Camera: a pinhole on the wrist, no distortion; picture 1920 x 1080 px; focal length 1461.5 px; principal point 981.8 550.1 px. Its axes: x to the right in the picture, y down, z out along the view. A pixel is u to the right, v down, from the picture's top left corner.
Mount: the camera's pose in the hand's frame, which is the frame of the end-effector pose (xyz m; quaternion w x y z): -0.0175 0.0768 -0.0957 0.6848 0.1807 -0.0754 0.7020
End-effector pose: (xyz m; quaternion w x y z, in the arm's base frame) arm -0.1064 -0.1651 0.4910 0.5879 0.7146 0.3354 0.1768
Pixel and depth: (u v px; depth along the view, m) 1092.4 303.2 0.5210
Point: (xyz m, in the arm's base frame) 0.2315 -0.3371 0.3115
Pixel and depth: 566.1 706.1 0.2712
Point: -0.0506 -0.2559 0.3707
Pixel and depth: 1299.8 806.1 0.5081
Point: 0.1474 -0.4916 0.3865
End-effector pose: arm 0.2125 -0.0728 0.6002 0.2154 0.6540 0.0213 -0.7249
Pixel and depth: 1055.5 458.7 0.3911
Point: -0.0577 -0.1377 0.5656
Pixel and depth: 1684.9 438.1 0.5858
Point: -0.2540 -0.3971 0.6007
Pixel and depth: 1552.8 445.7 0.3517
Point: -0.0205 -0.2503 0.6022
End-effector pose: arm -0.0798 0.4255 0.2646 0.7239 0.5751 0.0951 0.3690
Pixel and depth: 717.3 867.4 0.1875
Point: -0.0510 0.3507 0.2579
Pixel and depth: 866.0 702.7 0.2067
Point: -0.0280 0.3492 0.2806
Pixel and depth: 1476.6 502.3 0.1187
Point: -0.0920 0.4120 0.3403
